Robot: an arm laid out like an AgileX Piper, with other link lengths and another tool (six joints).
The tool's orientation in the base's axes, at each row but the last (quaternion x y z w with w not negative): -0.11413 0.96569 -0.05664 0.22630; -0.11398 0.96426 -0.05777 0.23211; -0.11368 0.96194 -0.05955 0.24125; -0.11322 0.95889 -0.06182 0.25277; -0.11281 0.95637 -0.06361 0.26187; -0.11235 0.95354 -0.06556 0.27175
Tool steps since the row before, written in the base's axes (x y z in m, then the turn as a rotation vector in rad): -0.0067 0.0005 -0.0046 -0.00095 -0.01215 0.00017; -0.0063 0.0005 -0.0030 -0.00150 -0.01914 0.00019; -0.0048 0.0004 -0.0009 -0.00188 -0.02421 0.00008; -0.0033 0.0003 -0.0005 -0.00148 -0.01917 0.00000; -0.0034 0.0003 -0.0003 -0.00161 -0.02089 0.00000; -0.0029 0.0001 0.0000 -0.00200 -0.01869 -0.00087
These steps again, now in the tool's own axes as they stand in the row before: 0.0077 0.0025 0.0011 0.00375 -0.01160 0.00012; 0.0066 0.0022 -0.0003 0.00594 -0.01826 0.00026; 0.0044 0.0015 -0.0015 0.00757 -0.02307 0.00048; 0.0030 0.0010 -0.0012 0.00601 -0.01826 0.00044; 0.0029 0.0010 -0.0015 0.00655 -0.01990 0.00048; 0.0024 0.0006 -0.0016 0.00676 -0.01754 0.00086
